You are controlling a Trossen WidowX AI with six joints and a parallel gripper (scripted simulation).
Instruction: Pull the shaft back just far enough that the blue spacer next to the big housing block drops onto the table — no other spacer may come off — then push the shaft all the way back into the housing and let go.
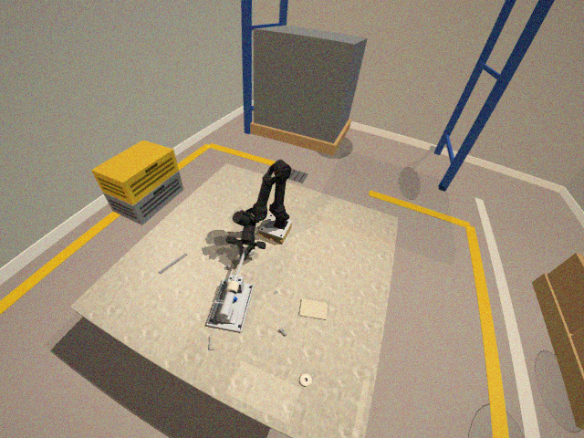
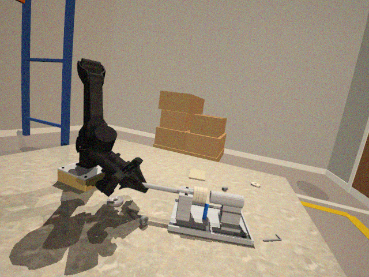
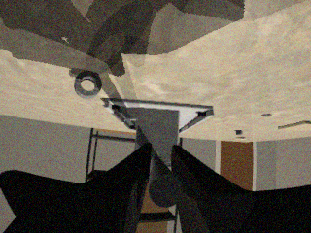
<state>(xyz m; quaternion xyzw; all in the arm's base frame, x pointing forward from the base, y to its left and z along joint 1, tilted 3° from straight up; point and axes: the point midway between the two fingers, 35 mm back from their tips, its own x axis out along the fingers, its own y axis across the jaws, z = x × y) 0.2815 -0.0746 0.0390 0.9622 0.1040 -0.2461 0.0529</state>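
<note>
My gripper tip is now 70 mm short of the grey shaft, 20 mm to the right of it and 20 mm below it. The rest, counted from my gripper tip: blue spacer: 180 mm ahead, 40 mm to the left, 30 mm below; then grey washer: 100 mm behind, 20 mm to the right, 60 mm below; then nut: 30 mm ahead, 60 mm to the right, 50 mm below.
</note>
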